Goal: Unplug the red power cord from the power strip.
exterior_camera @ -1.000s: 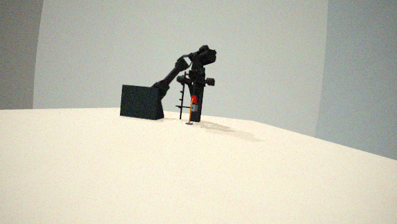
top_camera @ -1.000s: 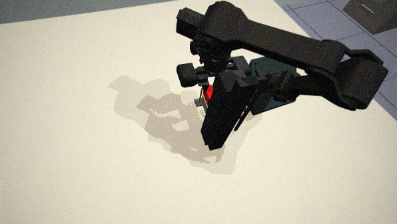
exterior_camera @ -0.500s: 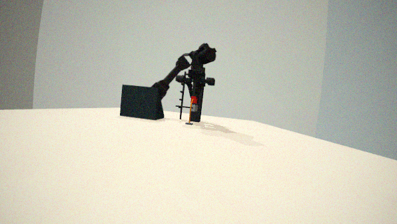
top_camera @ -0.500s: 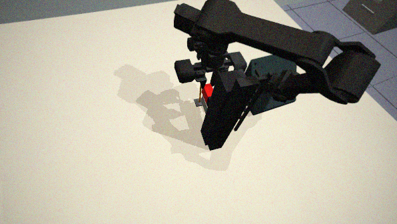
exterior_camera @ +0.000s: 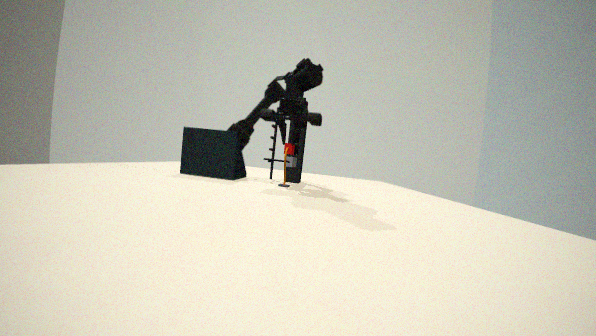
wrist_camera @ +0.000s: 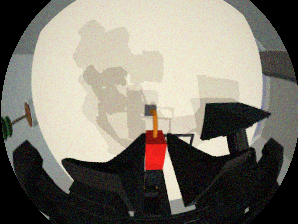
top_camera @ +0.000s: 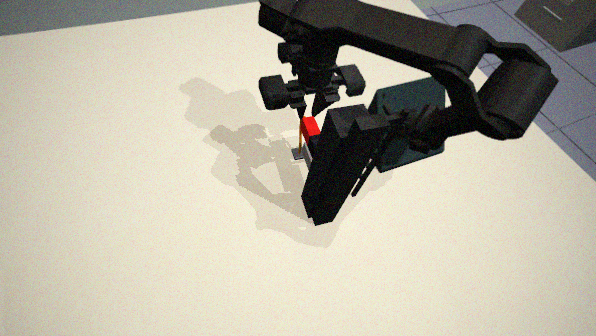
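My gripper tip is 5 cm to the right of the red plug. The rest, counted from my gripper tip: thin black rack 8 cm behind, 14 cm to the left, 1 cm above.
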